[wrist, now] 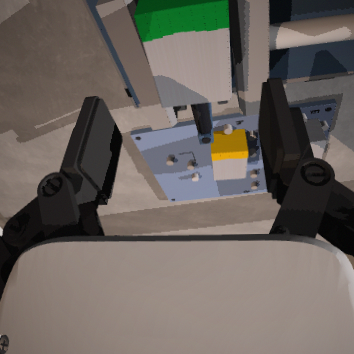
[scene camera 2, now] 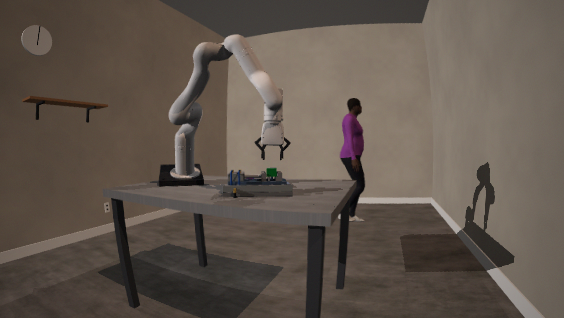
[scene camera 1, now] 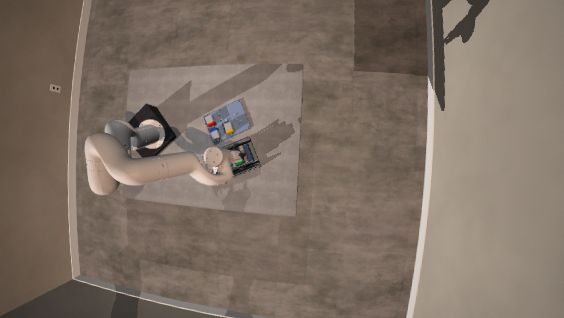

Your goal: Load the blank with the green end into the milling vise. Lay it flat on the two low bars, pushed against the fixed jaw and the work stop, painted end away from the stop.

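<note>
The green-ended blank (scene camera 1: 239, 162) (scene camera 2: 271, 172) (wrist: 192, 65) lies lengthwise between the jaws of the milling vise (scene camera 1: 248, 153). In the wrist view its left side is close against the fixed jaw (wrist: 124, 55); a dark gap separates it from the moving jaw (wrist: 256, 50). Its unpainted end faces the dark work stop (wrist: 202, 122) and touches or nearly touches it; the green end points away. The two low bars are hidden beneath the blank, so its seating cannot be told. My gripper (scene camera 2: 272, 156) (wrist: 183, 109) is open and empty, above the vise and clear of the blank.
The blue plate (scene camera 1: 235, 107) (wrist: 190, 192) beside the vise holds the yellow-ended blank (scene camera 1: 229, 131) (wrist: 230, 157), a red-ended blank (scene camera 1: 211, 124) and a blue-ended blank (scene camera 1: 214, 131). Pins stand up from the plate. A person (scene camera 2: 353, 135) stands behind the table (scene camera 2: 165, 197).
</note>
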